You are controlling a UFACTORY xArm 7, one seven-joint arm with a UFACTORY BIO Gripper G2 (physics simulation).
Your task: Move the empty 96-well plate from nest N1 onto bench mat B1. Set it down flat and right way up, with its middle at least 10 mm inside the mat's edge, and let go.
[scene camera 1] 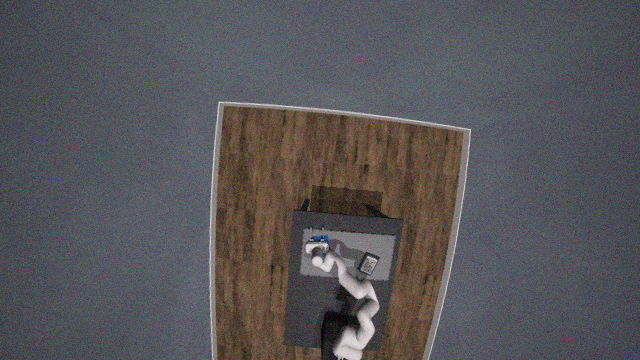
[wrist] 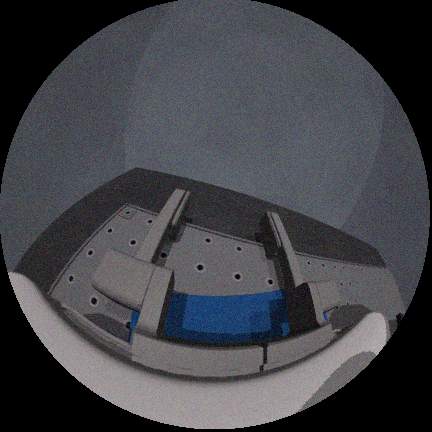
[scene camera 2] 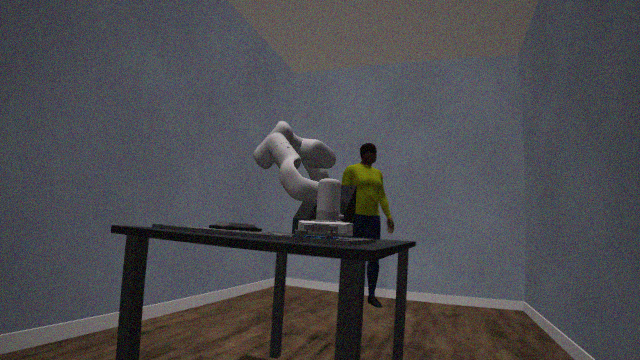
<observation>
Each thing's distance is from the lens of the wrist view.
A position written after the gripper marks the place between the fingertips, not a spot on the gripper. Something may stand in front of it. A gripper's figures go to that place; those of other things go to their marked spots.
gripper [wrist: 227, 207]: 12 cm
blue bench mat [wrist: 246, 317]: 8 cm
</observation>
